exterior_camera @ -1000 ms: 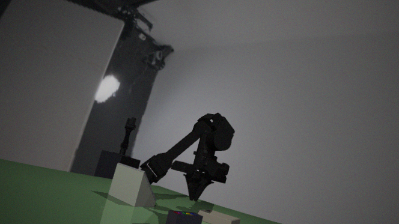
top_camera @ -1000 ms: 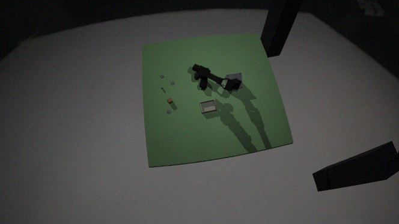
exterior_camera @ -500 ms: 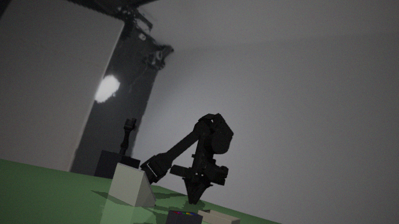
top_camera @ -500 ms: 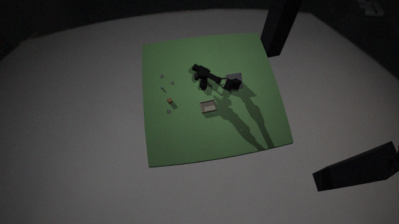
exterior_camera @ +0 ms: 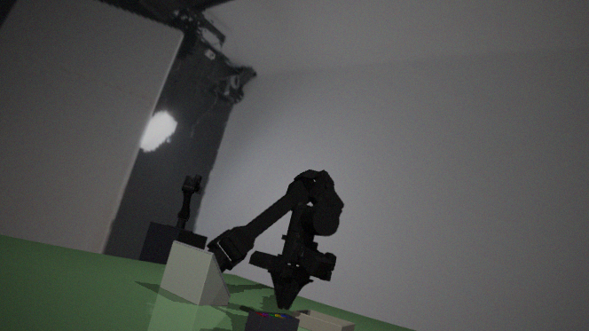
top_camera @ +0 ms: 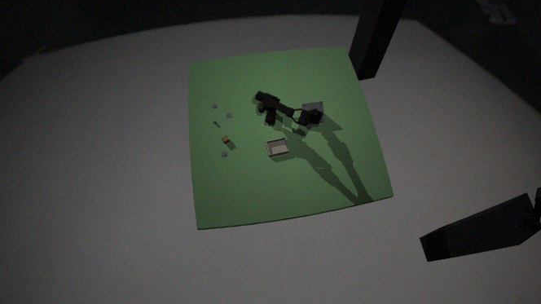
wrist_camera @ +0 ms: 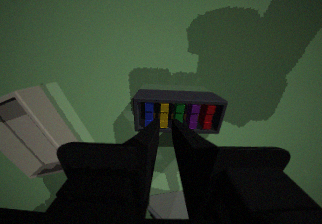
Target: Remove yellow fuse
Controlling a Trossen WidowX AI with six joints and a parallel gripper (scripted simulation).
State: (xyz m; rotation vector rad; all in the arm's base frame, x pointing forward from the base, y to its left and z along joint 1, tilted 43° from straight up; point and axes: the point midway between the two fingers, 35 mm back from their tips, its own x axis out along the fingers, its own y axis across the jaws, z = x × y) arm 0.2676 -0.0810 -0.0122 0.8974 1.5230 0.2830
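My gripper tip is now 30 mm above the yellow fuse. Also, from my gripper tip: tray: 20 mm ahead, 210 mm to the left, 50 mm below.
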